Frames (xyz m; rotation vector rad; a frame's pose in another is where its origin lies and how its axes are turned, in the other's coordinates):
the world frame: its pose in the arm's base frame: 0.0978 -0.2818 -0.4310 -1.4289 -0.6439 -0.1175
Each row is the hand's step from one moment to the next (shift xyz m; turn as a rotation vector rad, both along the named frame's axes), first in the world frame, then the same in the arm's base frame.
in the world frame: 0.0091 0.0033 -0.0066 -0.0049 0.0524 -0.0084
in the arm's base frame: 0.0113 -0.0029 0.0014 0.0223 -0.0006 -0.0484
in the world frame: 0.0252 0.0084 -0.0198 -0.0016 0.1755 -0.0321
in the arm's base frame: 0.0313 -0.0097 0.0046 0.0882 -0.0013 -0.1551
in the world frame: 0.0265 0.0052 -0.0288 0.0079 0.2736 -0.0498
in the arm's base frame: 0.0341 -0.0183 0.0080 0.1460 0.0013 -0.2368
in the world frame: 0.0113 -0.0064 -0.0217 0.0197 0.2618 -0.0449
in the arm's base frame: 0.0139 -0.0181 0.0109 0.1488 0.0074 -0.2208
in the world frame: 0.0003 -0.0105 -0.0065 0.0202 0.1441 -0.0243
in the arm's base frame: -0.0022 -0.0078 0.0093 0.0895 0.0073 -0.1171
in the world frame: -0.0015 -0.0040 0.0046 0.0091 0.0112 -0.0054
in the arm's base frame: -0.0046 0.0032 0.0028 0.0144 -0.0005 -0.0055
